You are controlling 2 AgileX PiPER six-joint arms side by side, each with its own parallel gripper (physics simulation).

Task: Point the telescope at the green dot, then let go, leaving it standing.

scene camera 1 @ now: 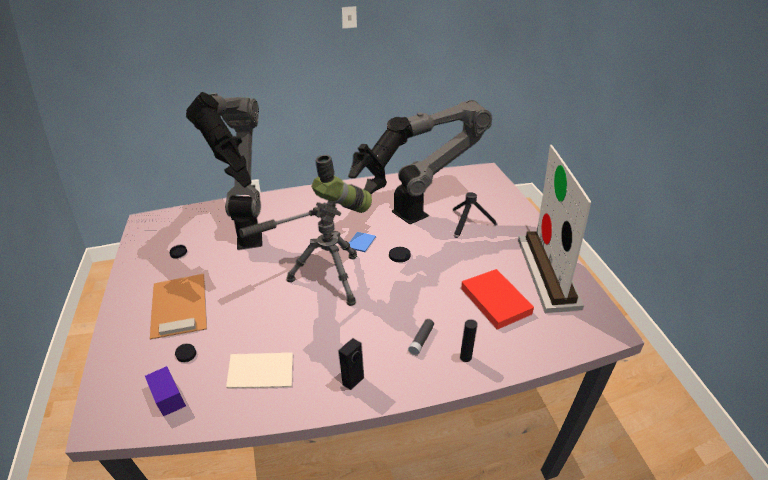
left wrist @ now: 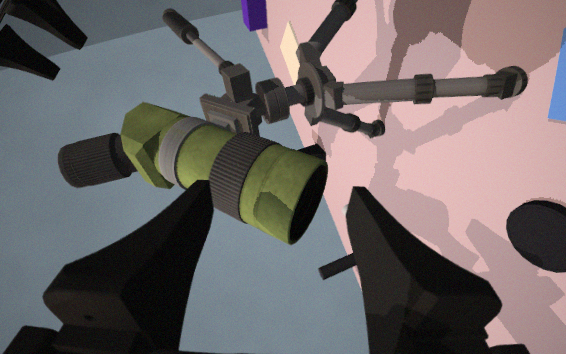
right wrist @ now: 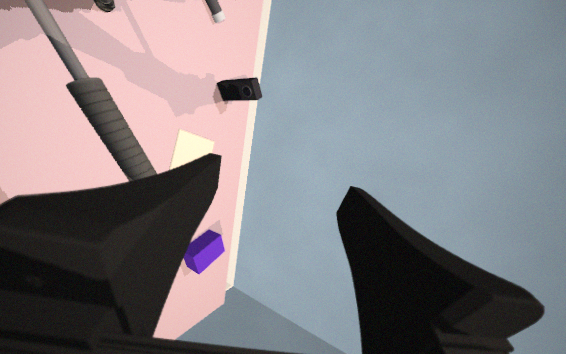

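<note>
The green telescope [scene camera 1: 336, 190] [left wrist: 200, 152] stands on its dark tripod [scene camera 1: 342, 272] [left wrist: 385, 91]. In scene camera 1 its barrel points right and somewhat down in the picture, its eyepiece up. The pan handle [scene camera 1: 258, 227] [left wrist: 178, 25] [right wrist: 112, 125] sticks out to the left there. The green dot [scene camera 1: 560, 182] is near the top of the white board [scene camera 1: 576, 212] at the right. My left gripper [scene camera 1: 363, 180] [left wrist: 280, 198] is open near the barrel's front end; no grip on it shows. My right gripper [scene camera 1: 240, 175] [right wrist: 284, 186] is open and empty above the handle's left end.
A red dot [scene camera 1: 546, 229] and a black dot [scene camera 1: 566, 236] are lower on the board. A small tripod [scene camera 1: 470, 198], a red box [scene camera 1: 497, 298], a black cylinder [scene camera 1: 468, 340] and a black box [scene camera 1: 351, 363] stand or lie on the pink table [scene camera 1: 254, 316]. A blue pad [scene camera 1: 362, 241] lies beside the telescope's tripod.
</note>
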